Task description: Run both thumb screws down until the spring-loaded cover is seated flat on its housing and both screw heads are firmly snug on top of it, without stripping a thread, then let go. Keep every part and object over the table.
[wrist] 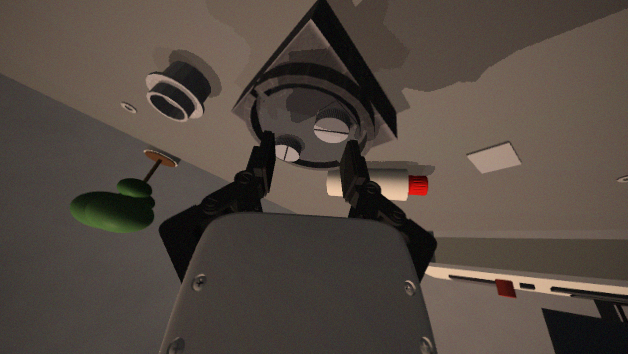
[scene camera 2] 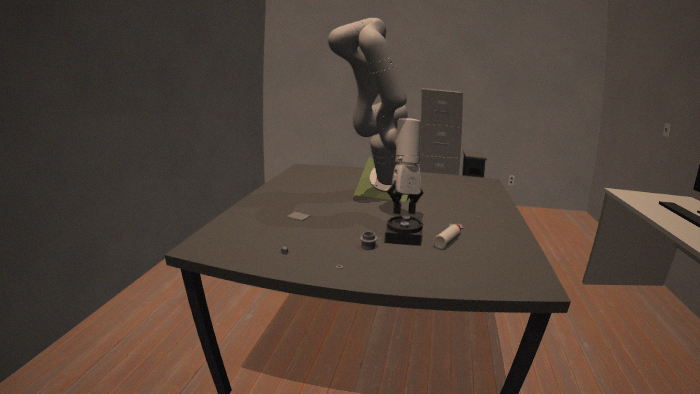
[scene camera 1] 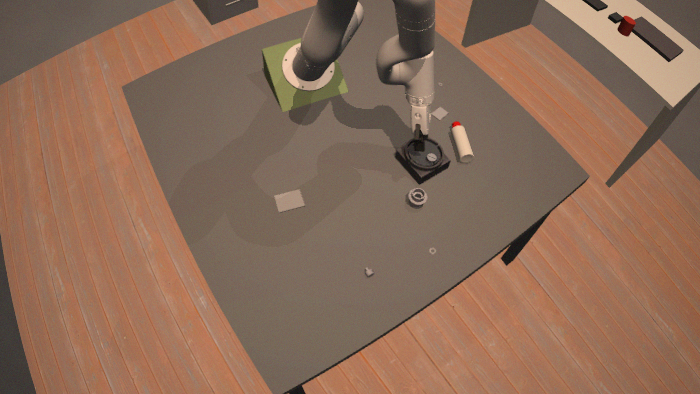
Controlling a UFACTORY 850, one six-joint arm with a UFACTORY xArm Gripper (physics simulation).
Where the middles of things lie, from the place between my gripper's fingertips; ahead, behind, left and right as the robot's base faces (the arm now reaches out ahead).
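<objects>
Relative to the grey flanged bushing [wrist: 178, 92], my hand is 6 cm above it, 12 cm to the left of it and 11 cm short of it. There is also the white tube with red cap [wrist: 396, 184], which I find 5 cm ahead of my hand, 16 cm to the left of it and 6 cm below it.
</objects>
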